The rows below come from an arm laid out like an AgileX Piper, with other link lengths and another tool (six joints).
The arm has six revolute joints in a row. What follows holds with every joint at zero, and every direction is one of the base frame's.
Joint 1 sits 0.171 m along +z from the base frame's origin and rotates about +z.
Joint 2 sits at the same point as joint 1 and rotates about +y.
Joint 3 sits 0.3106 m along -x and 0.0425 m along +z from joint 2 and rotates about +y.
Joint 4 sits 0.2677 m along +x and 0.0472 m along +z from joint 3 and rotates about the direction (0.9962, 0, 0.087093).
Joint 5 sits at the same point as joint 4 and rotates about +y.
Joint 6 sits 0.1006 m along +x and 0.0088 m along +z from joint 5 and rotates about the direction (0.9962, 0, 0.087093).
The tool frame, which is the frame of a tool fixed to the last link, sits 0.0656 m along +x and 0.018 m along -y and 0.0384 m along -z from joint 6; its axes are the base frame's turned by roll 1.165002, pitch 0.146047 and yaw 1.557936 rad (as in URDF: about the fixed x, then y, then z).
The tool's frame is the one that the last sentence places.
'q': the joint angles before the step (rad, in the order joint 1, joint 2, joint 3, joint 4, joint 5, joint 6). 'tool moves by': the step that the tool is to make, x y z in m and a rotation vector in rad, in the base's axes. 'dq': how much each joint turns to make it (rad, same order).
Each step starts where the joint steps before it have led.
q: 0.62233 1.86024 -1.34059 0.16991 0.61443 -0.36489
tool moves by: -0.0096 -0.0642 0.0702 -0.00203 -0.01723 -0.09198
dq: -0.11750 -0.19038 0.00003 -0.02741 0.17790 0.01122
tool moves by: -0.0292 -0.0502 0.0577 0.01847 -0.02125 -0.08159
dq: -0.09107 -0.17797 0.00010 -0.00353 0.15061 0.01410
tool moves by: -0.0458 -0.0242 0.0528 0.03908 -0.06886 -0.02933
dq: -0.01403 -0.18511 -0.00025 -0.01103 0.10365 0.03528
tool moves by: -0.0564 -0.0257 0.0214 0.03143 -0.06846 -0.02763
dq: -0.00007 -0.21206 0.09302 -0.02059 0.04021 0.03708
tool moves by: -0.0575 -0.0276 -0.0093 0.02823 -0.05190 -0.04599
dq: -0.00031 -0.23155 0.16189 -0.03098 0.00662 0.05227
